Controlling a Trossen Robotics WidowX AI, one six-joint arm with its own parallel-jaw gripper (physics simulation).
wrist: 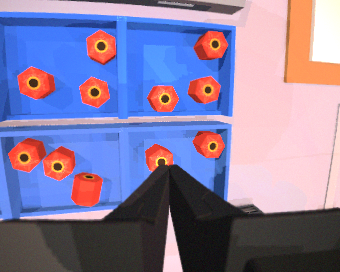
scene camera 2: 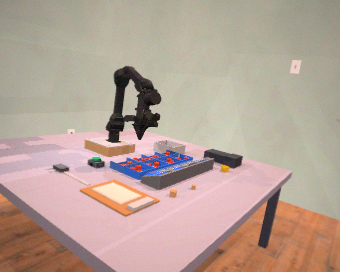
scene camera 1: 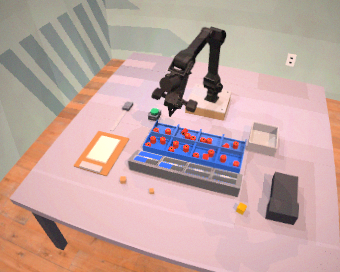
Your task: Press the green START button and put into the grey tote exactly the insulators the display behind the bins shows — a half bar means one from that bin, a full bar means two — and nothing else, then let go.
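Observation:
My gripper (scene camera 1: 171,114) (scene camera 2: 140,138) (wrist: 167,173) is shut and empty, pointing down above the arm-side row of the blue bins (scene camera 1: 195,146) (wrist: 122,65). In the wrist view its tips overlap a red insulator (wrist: 159,156). More red insulators (wrist: 101,47) (wrist: 87,190) lie in several compartments. The green START button (scene camera 1: 154,111) (scene camera 2: 95,159) stands beside the bins, near the arm's base. The grey tote (scene camera 1: 262,149) (scene camera 2: 169,149) shows no insulator inside. The display (scene camera 1: 185,179) (scene camera 2: 180,176) has blue bars in both rows of its leftmost column and one partial bar in the second column; the other cells look grey.
An orange-framed board (scene camera 1: 104,147) (scene camera 2: 117,191) lies left of the bins. A dark block (scene camera 1: 283,197) (scene camera 2: 223,158) and a yellow cube (scene camera 1: 241,208) (scene camera 2: 225,169) stand front right. Small orange cubes (scene camera 1: 123,179) (scene camera 1: 151,190) lie before the display. A grey tool (scene camera 1: 127,106) lies back left.

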